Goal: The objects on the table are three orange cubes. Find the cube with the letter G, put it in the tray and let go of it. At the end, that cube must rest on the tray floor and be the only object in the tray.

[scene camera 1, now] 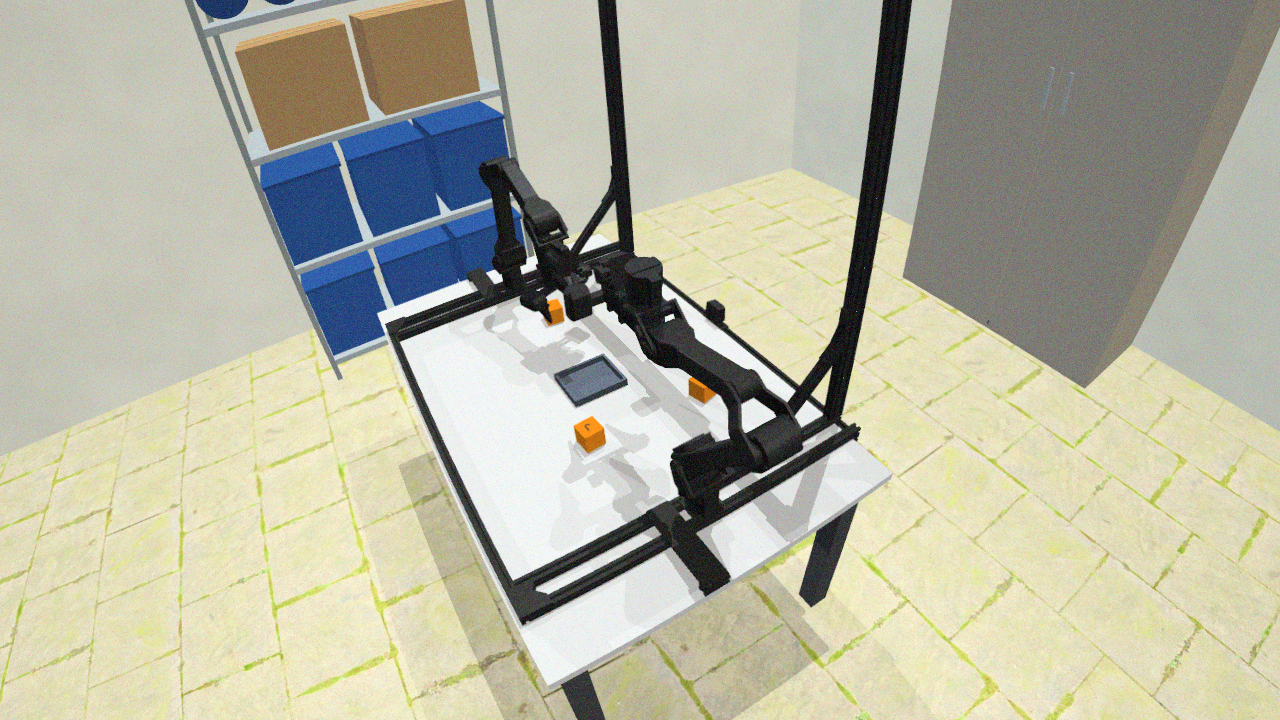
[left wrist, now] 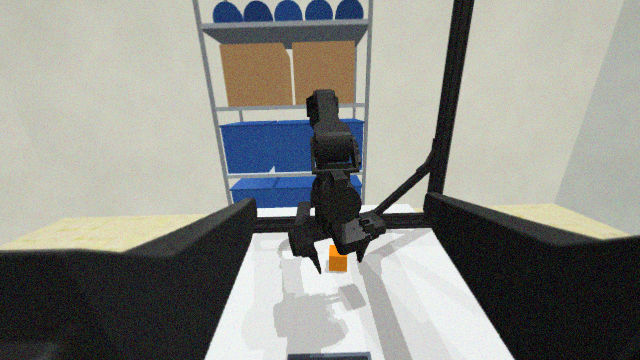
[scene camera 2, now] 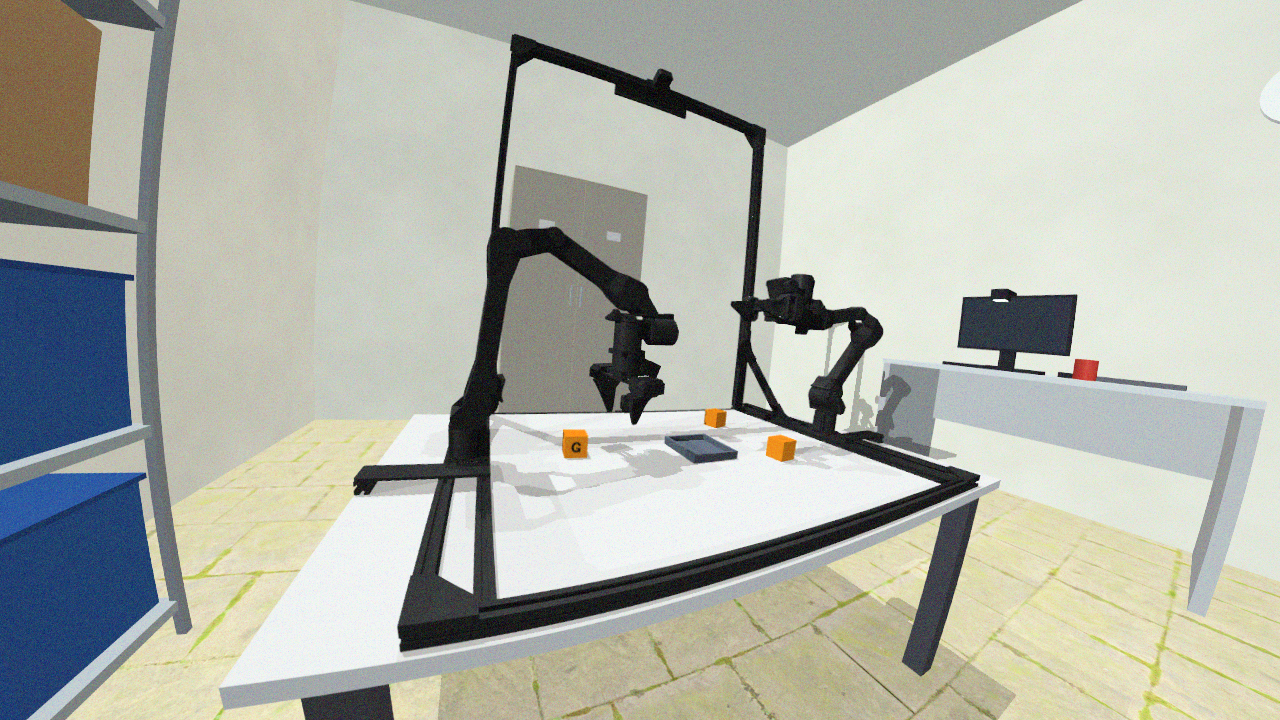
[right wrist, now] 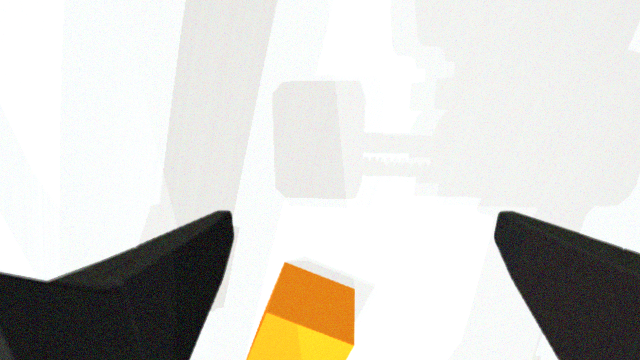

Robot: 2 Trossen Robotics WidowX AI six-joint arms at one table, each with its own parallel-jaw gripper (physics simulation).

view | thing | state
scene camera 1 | left gripper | -
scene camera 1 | right gripper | -
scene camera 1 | tray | -
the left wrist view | left gripper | -
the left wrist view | right gripper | -
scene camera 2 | left gripper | -
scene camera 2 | right gripper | -
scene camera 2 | tray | -
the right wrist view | right gripper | -
